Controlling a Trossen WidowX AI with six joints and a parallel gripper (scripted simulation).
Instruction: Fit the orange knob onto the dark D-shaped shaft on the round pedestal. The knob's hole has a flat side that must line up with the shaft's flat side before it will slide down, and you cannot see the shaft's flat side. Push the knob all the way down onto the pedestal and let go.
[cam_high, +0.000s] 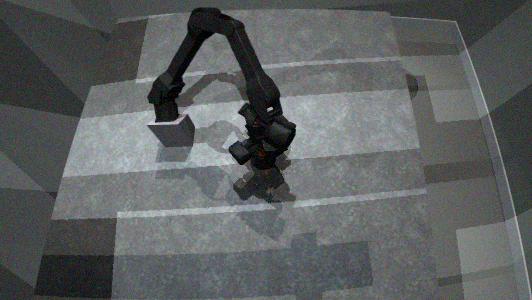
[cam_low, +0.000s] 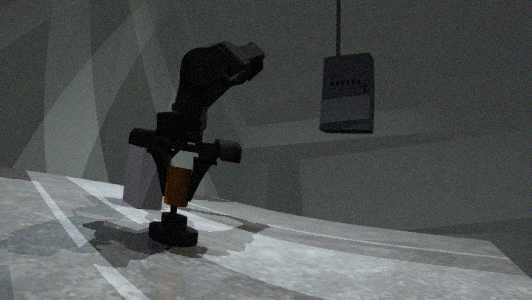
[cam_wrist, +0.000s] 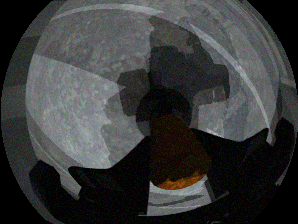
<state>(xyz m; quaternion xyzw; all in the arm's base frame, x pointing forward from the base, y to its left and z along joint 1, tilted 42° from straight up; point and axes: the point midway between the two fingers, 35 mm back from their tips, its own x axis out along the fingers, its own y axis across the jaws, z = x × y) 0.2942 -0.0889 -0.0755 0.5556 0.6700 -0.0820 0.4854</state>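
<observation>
Right now my gripper tip is 2 cm below the knob. Round my gripper tip: dark pedestal (4 cm below).
</observation>
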